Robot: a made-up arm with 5 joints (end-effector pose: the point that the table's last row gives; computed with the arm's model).
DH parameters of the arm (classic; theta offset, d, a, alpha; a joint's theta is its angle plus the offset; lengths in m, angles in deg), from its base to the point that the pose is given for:
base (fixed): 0 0 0.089 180
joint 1: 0 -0.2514 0.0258 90
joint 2: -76.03 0 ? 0
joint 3: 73.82 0 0.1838 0
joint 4: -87.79 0.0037 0 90
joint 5: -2.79 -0.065 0 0
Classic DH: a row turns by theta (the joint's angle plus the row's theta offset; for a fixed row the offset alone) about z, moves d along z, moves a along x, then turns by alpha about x.
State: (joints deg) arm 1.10 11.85 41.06 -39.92 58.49
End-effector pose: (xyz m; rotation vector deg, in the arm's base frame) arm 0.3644 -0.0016 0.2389 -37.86 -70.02 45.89
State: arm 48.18 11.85 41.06 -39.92 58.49
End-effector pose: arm 0.2754 -0.2028 0.2389 -60.67 -47.51 6.35
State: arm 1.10 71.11 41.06 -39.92 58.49
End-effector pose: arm 0.2316 0.0010 0.0305 -8.77 -16.22 54.15
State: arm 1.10 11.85 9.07 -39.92 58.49
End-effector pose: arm 0.4202 -0.0027 0.3579 -53.28 -98.54 36.65
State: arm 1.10 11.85 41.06 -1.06 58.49
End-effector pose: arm 0.3412 -0.0011 0.2023 -18.83 -34.82 52.51
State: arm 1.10 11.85 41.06 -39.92 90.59
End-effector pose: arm 0.3644 -0.0016 0.2389 -58.66 -59.79 72.27
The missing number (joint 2, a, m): 0.1603
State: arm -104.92 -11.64 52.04 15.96 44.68
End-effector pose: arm 0.0306 0.2047 0.2438 23.31 -38.02 141.40
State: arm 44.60 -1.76 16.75 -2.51 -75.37
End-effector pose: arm 0.3069 -0.2097 0.3534 26.53 -87.97 -100.45
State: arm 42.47 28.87 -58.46 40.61 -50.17
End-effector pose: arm 0.3532 -0.2368 0.4534 7.99 -87.02 -78.45
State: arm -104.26 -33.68 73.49 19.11 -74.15
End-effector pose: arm 0.0482 0.1454 0.2345 31.37 0.33 26.64
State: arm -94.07 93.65 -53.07 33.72 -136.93
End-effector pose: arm 0.0612 0.3392 0.0262 14.38 7.29 -45.36
